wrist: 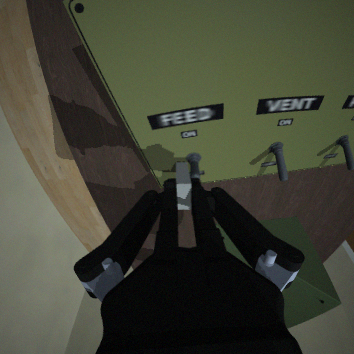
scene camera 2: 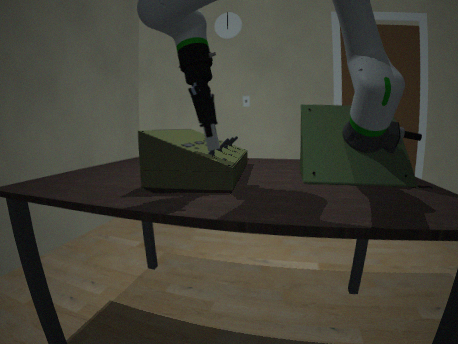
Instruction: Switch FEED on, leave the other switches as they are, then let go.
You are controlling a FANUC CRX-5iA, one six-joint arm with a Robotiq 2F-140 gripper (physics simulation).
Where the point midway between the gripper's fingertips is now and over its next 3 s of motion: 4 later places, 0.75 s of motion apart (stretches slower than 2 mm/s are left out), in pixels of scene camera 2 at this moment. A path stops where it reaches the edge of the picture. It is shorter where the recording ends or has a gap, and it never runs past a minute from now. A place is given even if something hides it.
My gripper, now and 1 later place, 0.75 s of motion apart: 214,149; 219,113
